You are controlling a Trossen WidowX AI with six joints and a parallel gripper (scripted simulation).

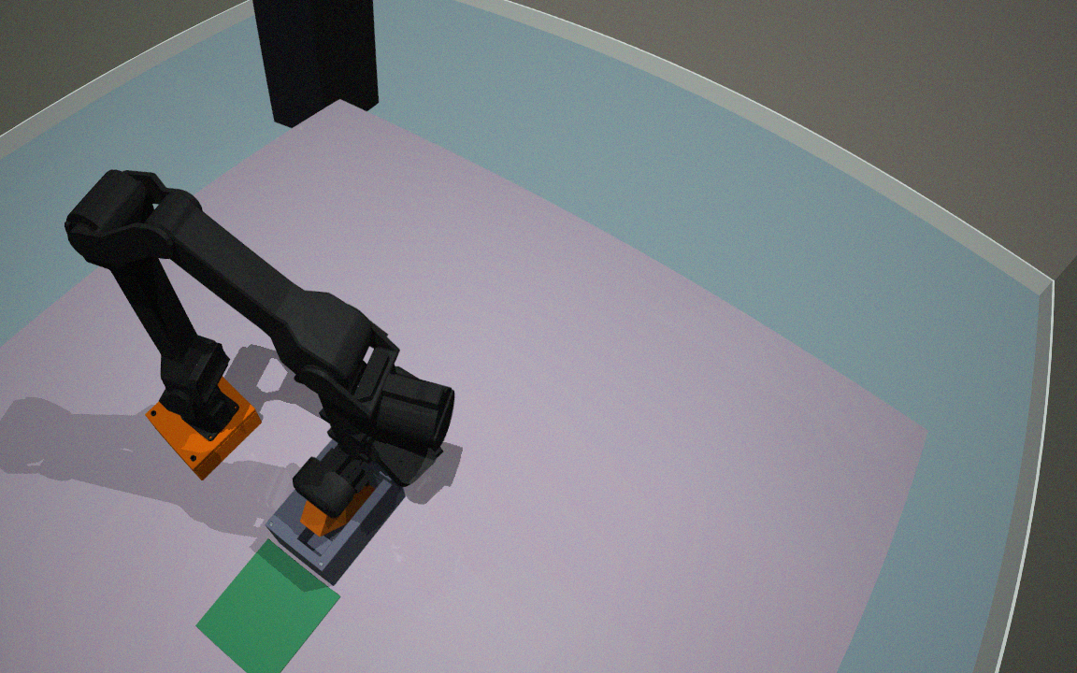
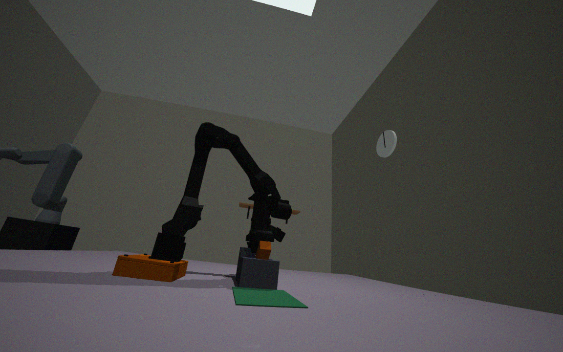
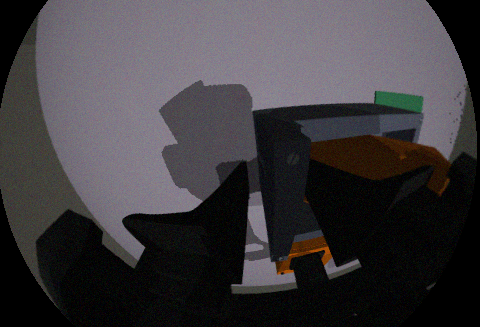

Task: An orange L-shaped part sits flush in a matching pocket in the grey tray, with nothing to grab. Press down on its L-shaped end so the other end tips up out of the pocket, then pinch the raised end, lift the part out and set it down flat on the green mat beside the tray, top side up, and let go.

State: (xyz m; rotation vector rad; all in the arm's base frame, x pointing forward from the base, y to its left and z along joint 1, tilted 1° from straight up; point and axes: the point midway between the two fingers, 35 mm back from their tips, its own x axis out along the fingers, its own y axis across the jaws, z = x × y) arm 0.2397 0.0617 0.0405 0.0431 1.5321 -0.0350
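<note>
Right now my gripper tip is 5 cm to the left of the orange L-shaped part, 1 cm below it and 1 cm past it. Also, from my gripper tip: green mat 22 cm to the right, 5 cm below, 2 cm behind.
</note>
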